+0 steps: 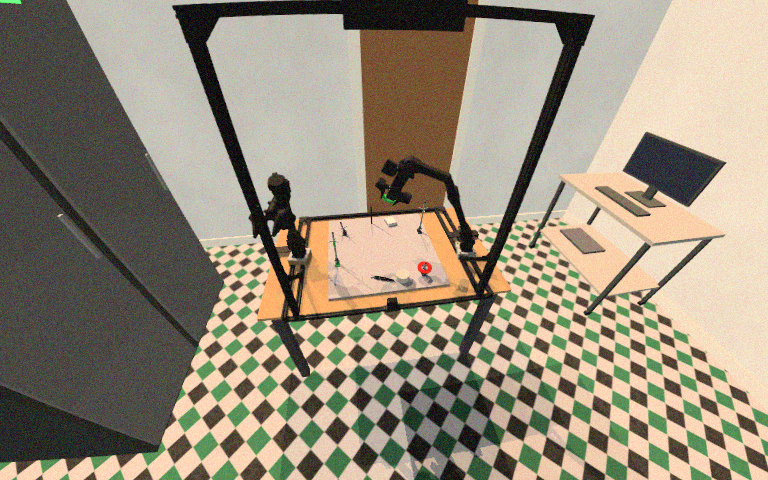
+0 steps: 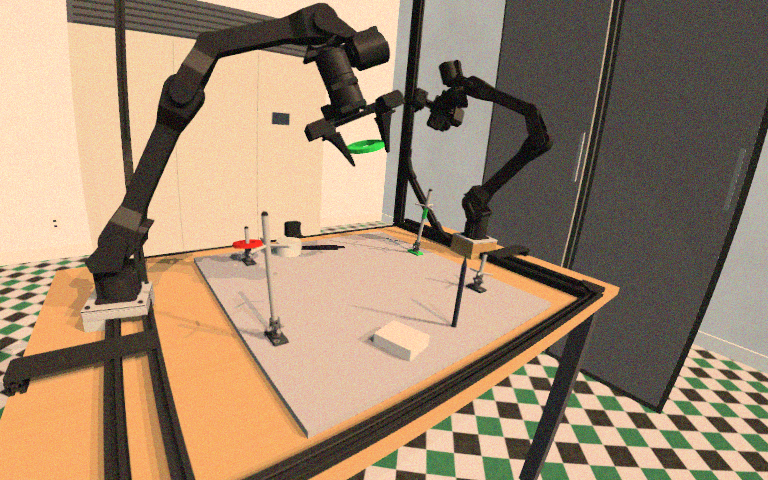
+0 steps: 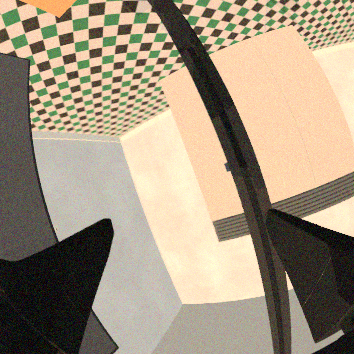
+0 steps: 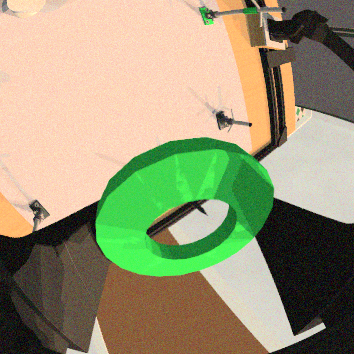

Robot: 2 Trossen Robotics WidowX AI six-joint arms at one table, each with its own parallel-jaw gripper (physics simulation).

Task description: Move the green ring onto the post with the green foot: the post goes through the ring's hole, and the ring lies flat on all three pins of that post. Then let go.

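Frame: origin at the left arm's base, x back, y right, z up, level; millimetres.
Seen in the pictures: left gripper, fingertip midpoint: (image 2: 426, 116) (image 3: 190, 223); right gripper, fingertip midpoint: (image 1: 386, 202) (image 2: 371, 159) (image 4: 184, 199); left arm's base, origin of the base link: (image 1: 299, 253) (image 2: 475, 236) (image 4: 274, 30); right arm's base, origin of the base link: (image 1: 466, 248) (image 2: 119, 294).
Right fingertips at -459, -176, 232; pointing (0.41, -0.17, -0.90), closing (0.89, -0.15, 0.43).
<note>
Pixels of each thing's top centre, then the offset from my right fingertips to it, as dx, dy, dz. "*": a spot on its surface instead. Level surfaces: height alone.
- green ring, middle of its top: (image 4: 211, 251) (image 2: 366, 138) (image 1: 389, 196) -11, +7, +38
- grey mat, its level: dz -275
- green-footed post, surface spot: (image 4: 248, 10) (image 1: 335, 244) * +251, +173, -152
- red ring, middle of its top: (image 2: 247, 240) (image 1: 424, 266) -205, +237, -220
- tall post, surface spot: (image 2: 269, 271) * -208, -123, -154
- short post, surface spot: (image 2: 479, 274) * +245, -80, -230
- dark rod, middle of its top: (image 2: 466, 254) +104, -179, -135
- white block, middle of its top: (image 2: 402, 334) (image 1: 390, 219) -17, -195, -255
- white round object, middle of its top: (image 2: 288, 240) (image 1: 402, 273) -96, +275, -240
- dark pen-like object, middle of its top: (image 2: 323, 245) +5, +283, -265
The green ring (image 1: 387, 199) (image 2: 362, 150) (image 4: 185, 175) is between the fingers of my right gripper (image 1: 391, 198) (image 2: 370, 157) (image 4: 184, 199), which is shut on it and holds it slightly tilted, high above the grey mat (image 2: 339, 294). The green-footed post (image 1: 334, 246) (image 2: 420, 229) (image 4: 248, 10) stands upright, with pins near its top and a green band just below them. It carries no ring and is well apart from my right gripper. My left gripper (image 3: 190, 223) is open and empty, raised above its arm's base and pointing away from the mat.
A red ring (image 1: 419, 267) (image 2: 240, 244) sits on a short post. A tall post (image 2: 269, 271), another short post (image 2: 479, 274), a dark rod (image 2: 459, 294), a white block (image 2: 400, 339), a white round object (image 2: 289, 247) and a dark pen-like object (image 2: 322, 247) are on the mat.
</note>
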